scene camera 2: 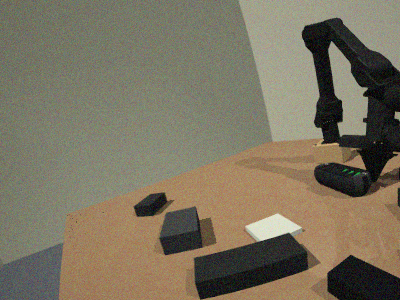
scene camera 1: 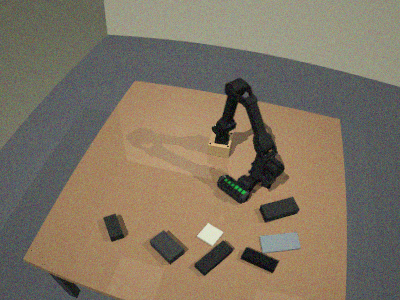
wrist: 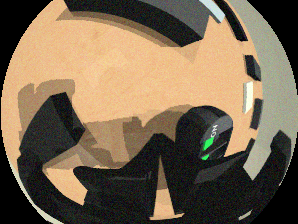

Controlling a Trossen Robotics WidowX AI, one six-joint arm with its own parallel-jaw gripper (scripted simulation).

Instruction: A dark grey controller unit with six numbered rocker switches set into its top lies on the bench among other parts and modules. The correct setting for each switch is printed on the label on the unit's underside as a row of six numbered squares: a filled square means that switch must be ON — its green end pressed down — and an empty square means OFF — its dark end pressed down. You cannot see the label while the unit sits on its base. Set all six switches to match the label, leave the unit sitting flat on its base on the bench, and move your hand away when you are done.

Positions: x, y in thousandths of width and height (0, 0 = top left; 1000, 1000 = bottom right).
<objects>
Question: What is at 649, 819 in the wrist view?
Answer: My gripper.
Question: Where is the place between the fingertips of my gripper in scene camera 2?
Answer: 931, 605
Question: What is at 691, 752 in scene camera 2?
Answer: A white tile.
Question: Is my gripper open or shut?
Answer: Shut.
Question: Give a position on a slim dark block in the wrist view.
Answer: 186, 574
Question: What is my gripper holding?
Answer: Nothing.
</objects>
